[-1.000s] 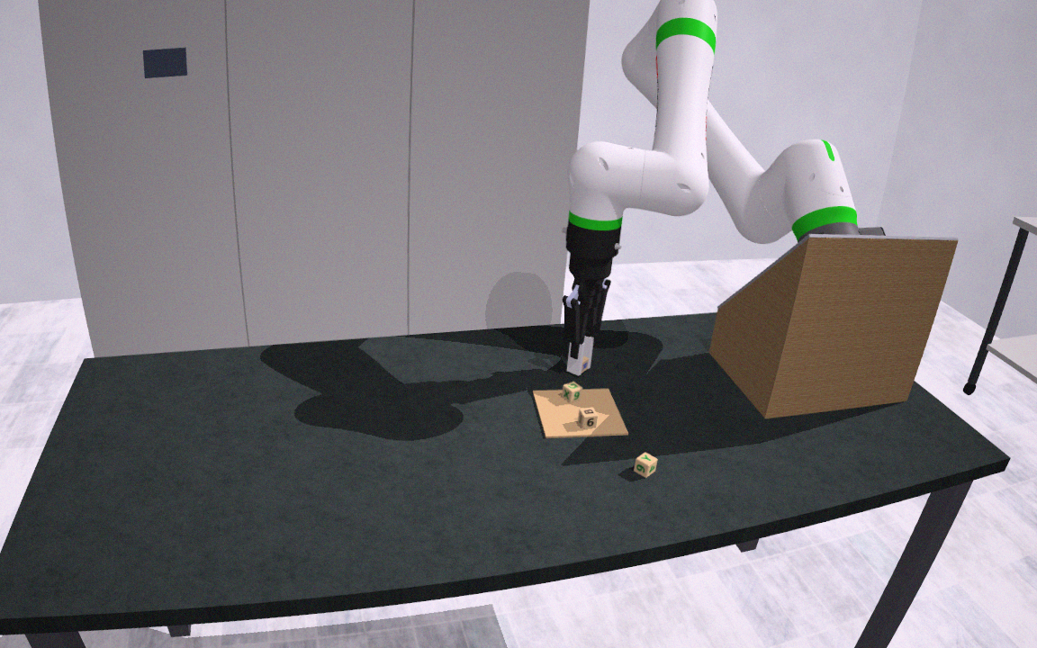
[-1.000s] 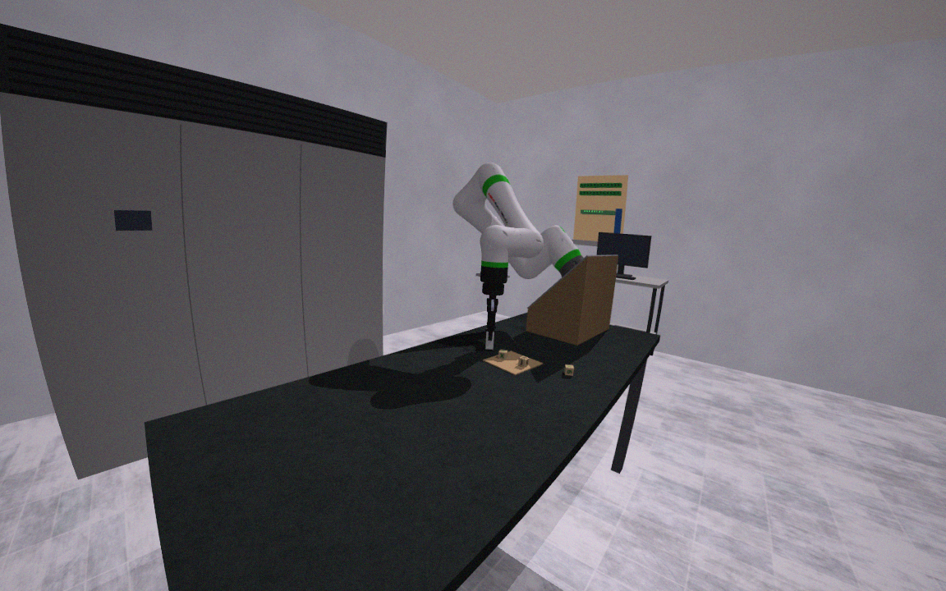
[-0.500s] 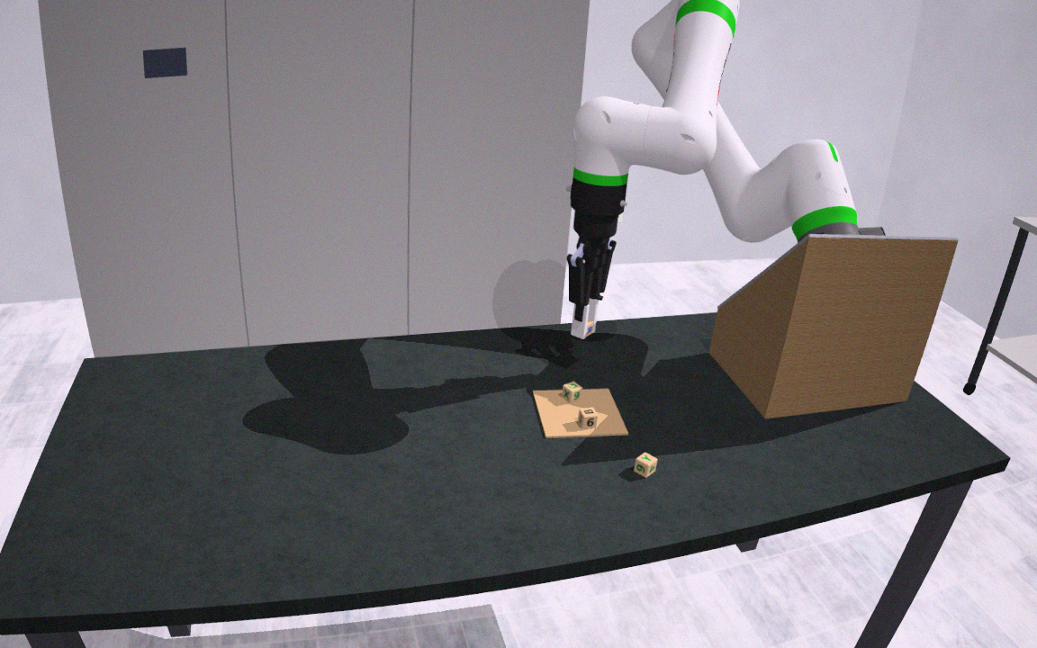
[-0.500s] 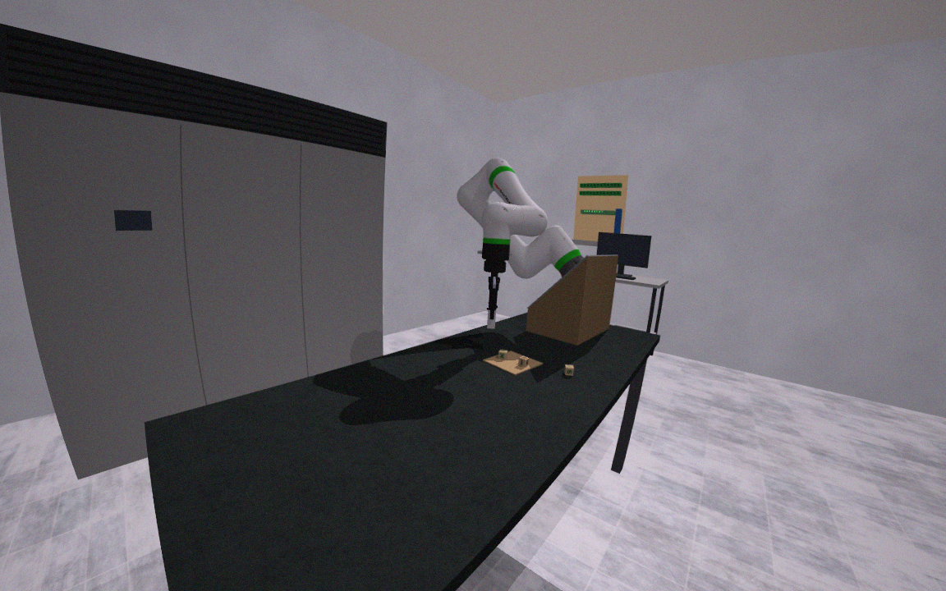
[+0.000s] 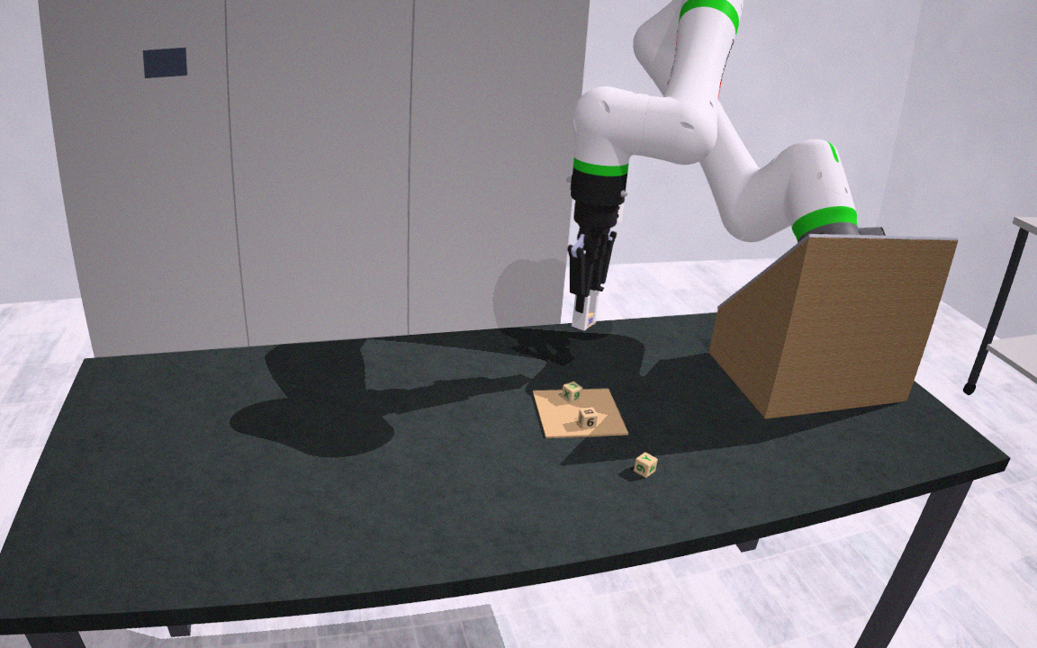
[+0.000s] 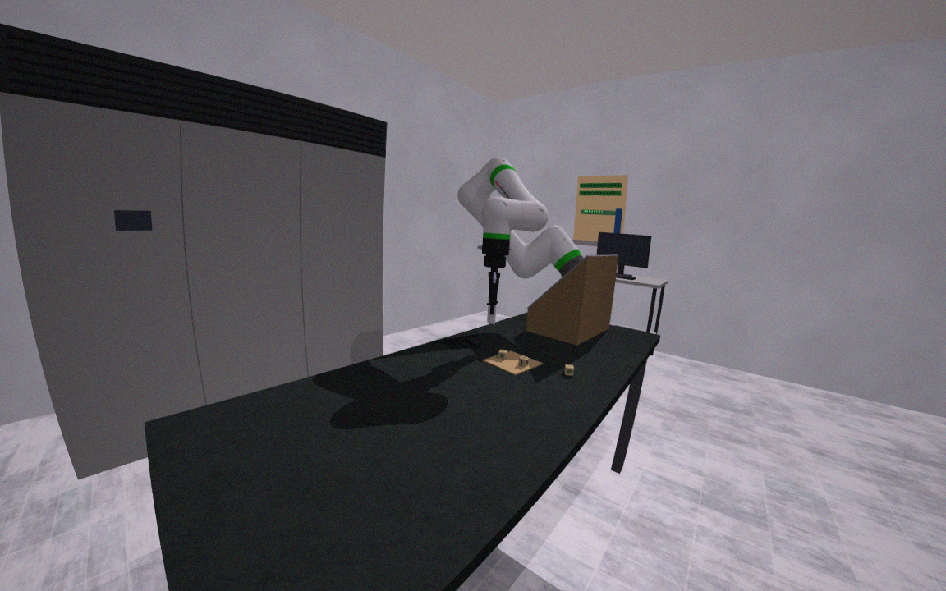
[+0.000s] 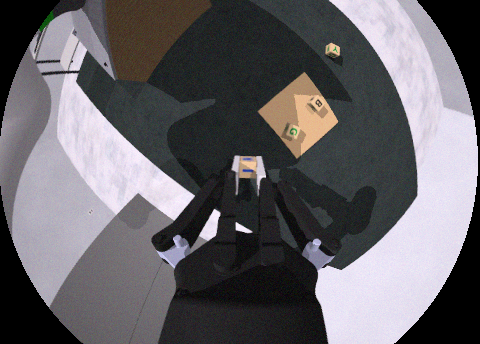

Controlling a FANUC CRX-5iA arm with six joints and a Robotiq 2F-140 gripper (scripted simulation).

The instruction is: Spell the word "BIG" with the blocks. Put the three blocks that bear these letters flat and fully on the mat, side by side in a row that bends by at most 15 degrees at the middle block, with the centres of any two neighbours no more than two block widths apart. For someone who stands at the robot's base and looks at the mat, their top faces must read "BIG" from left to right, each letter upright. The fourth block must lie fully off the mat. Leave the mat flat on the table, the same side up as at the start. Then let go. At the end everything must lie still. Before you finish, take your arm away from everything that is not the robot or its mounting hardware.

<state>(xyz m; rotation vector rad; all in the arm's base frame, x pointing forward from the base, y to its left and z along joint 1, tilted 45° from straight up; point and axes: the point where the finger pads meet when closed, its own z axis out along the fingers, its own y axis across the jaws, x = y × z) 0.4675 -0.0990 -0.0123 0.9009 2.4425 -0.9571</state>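
Right now my hand is 20 mm short of the tan mat, 140 mm to the right of it and 130 mm above it.
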